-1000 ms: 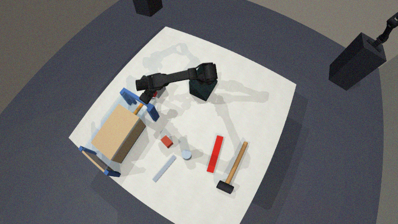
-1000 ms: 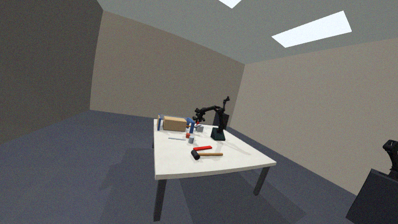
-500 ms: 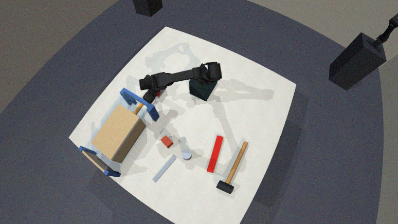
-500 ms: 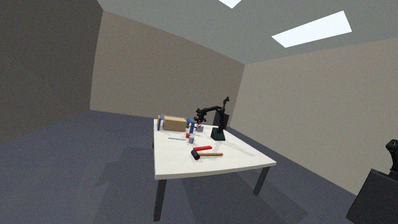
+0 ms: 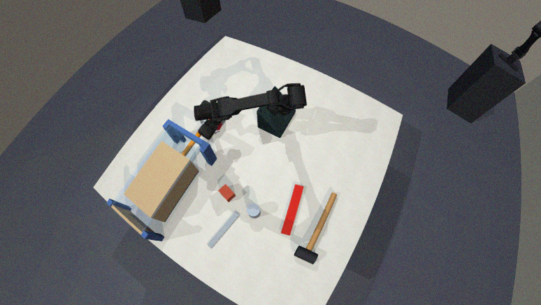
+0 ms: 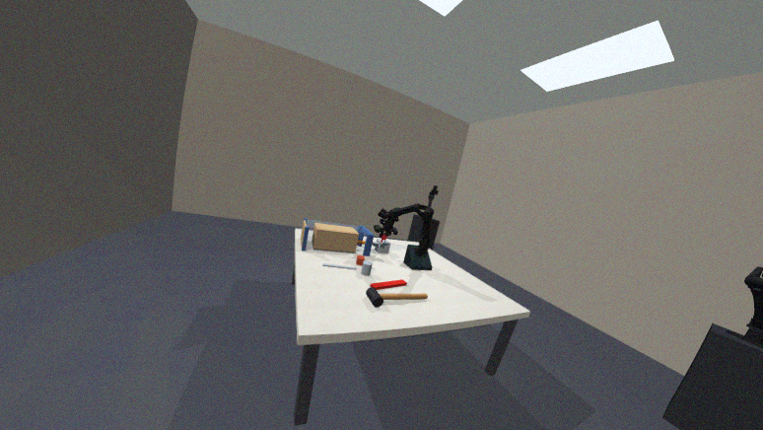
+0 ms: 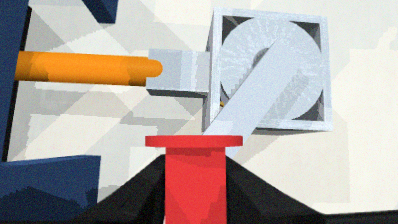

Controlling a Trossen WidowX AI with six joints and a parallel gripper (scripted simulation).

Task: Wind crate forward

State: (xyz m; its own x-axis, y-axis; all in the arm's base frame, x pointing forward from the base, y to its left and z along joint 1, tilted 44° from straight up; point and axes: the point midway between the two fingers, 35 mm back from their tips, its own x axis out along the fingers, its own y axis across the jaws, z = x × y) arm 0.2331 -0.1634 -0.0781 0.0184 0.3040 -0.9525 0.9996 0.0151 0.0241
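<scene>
My gripper tip is now 20 mm past the winch handle, 20 mm to the left of it and 30 mm above it. From my gripper tip the other things lie so: grey winch 70 mm behind, 70 mm to the right, 100 mm below; then blue frame post 100 mm ahead, 70 mm to the right, 30 mm below; then red knob 20 mm to the left.
</scene>
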